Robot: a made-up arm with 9 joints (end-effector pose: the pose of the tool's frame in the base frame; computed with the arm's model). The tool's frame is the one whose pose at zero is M.
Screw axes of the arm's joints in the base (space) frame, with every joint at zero. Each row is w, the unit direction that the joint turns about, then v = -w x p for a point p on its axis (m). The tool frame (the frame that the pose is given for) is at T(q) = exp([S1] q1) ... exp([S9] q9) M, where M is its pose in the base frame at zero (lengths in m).
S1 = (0, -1, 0, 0.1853, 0, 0)
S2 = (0, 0, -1, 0.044, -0.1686, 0)
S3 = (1, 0, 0, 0, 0.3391, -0.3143)
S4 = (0, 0, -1, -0.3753, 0.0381, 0)
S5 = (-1, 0, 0, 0, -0.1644, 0.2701)
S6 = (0, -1, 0, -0.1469, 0, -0.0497)
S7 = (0, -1, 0, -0.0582, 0, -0.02)
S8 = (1, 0, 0, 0, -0.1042, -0.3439)
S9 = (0, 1, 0, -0.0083, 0, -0.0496)
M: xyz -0.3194 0.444 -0.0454 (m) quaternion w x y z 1 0 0 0
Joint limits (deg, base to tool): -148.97..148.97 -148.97..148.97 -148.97..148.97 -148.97..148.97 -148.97..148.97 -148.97..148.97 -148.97..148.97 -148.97..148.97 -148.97..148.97
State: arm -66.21 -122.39 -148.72 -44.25 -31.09 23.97 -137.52 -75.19 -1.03
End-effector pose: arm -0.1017 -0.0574 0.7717 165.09 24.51 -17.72
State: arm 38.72 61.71 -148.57 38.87 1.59 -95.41 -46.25 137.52 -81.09
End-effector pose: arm -0.2985 -0.3119 0.7976 69.99 18.07 80.17
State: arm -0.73 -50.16 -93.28 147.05 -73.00 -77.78 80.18 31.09 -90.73
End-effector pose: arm -0.1992 0.4035 0.6154 -152.72 55.36 -99.94
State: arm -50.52 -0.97 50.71 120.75 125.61 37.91 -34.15 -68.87 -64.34
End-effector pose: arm 0.2822 0.5103 0.7683 88.53 10.20 147.87
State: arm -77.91 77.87 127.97 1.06 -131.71 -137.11 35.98 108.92 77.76
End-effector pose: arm 0.6034 -0.2217 0.0145 -0.88 -9.99 -159.42
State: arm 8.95 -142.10 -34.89 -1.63 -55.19 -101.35 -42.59 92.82 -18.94
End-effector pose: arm -0.8405 0.0210 -0.0390 -93.66 29.59 -25.51
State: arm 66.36 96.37 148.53 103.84 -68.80 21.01 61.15 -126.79 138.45
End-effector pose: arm 0.1426 -0.4092 0.5198 89.49 -19.84 -143.58
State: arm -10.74 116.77 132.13 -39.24 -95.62 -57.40 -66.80 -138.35 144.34
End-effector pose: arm 0.1996 -0.2025 0.1928 -5.80 -29.01 -100.18
